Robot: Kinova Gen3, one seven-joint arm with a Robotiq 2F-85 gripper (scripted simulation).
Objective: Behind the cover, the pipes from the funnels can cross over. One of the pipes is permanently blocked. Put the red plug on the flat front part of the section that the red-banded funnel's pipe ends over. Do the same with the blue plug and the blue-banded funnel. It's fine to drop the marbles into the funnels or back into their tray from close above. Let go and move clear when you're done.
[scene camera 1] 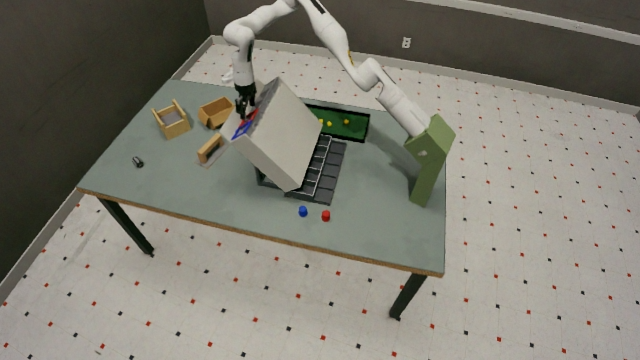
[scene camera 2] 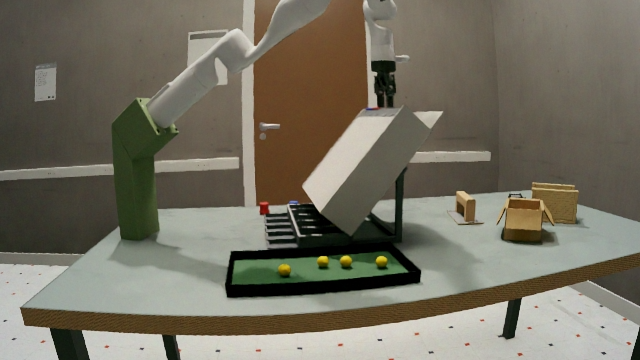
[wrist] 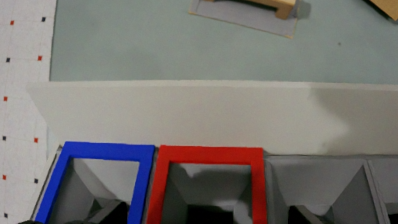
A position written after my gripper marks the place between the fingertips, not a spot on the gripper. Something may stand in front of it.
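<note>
There is my gripper (scene camera 2: 385,108), and I also see a wooden crate (scene camera 2: 562,202) and a green marble tray (scene camera 2: 249,268). Scene camera 1 shows me the tray too, so I find the green marble tray (scene camera 1: 357,127) there as well. The crate is out of frame in the wrist view.
</note>
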